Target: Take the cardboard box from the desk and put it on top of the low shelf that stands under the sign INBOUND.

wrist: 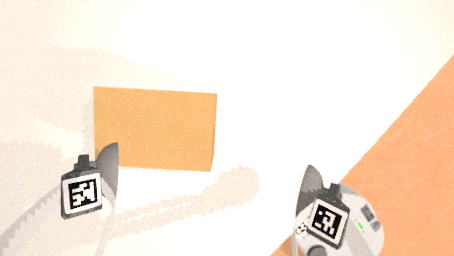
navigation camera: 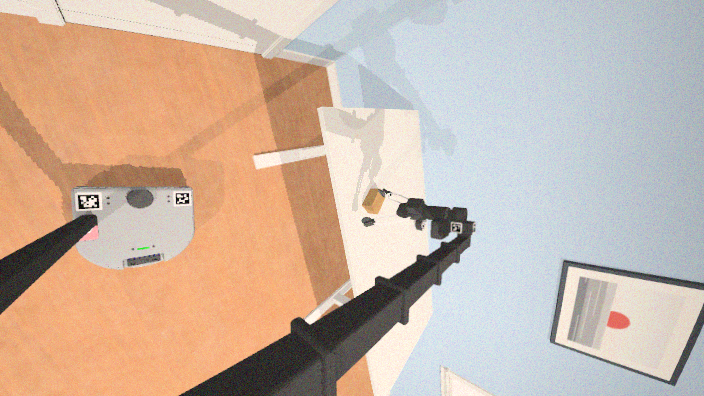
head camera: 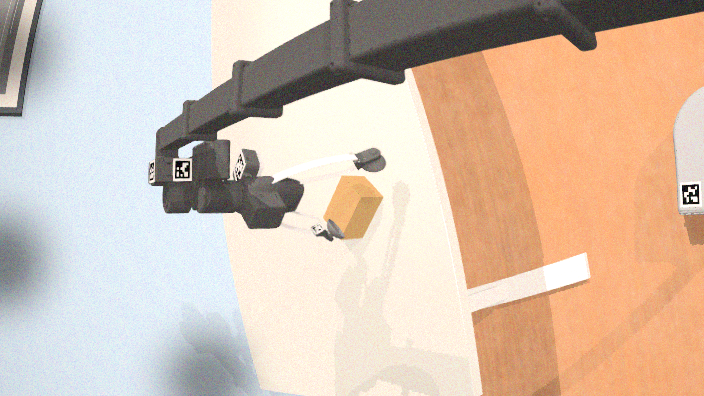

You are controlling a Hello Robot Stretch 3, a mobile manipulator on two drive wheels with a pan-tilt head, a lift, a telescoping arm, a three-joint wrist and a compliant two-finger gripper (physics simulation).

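Where they show: gripper, between the fingertips: (navigation camera: pixel 370 206) (head camera: pixel 362 196); robot's base, origin of its link: (navigation camera: pixel 140 197).
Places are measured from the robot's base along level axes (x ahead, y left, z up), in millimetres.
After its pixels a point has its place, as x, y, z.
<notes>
The orange-brown cardboard box (head camera: pixel 345 200) @(-16, -684, 770) (navigation camera: pixel 373 201) @(-2, -662, 768) (wrist: pixel 155 130) rests on the white desk (head camera: pixel 300 300) @(194, -911, 720) (navigation camera: pixel 380 250) @(-247, -792, 720) (wrist: pixel 275 60). My gripper (head camera: pixel 353 194) @(-21, -642, 768) (navigation camera: pixel 376 206) @(-21, -642, 768) (wrist: pixel 212 172) @(-21, -642, 768) is open, with its fingertips wide apart above the desk. In the head view one fingertip overlaps the box's lower left corner, and the other is off its upper right side. In the wrist view the left fingertip overlaps the box's lower left corner, while a wide gap separates the box from the right fingertip. Contact cannot be told. The low shelf and the INBOUND sign do not show.
My extended arm (head camera: pixel 295 80) @(-88, -310, 1117) (navigation camera: pixel 350 330) @(-85, -147, 1117) reaches over the desk to the blue wall (head camera: pixel 125 250) @(99, -1320, 1054) (navigation camera: pixel 550 150) @(236, -1282, 1322). A framed picture (head camera: pixel 15 65) @(-469, -1452, 1458) (navigation camera: pixel 645 320) @(-523, -1467, 1711) hangs there. A white desk leg (head camera: pixel 525 285) (navigation camera: pixel 290 156) juts over the floor towards my base (head camera: pixel 692 150) @(-107, -117, 160) (navigation camera: pixel 145 225) @(-101, -10, 160).
</notes>
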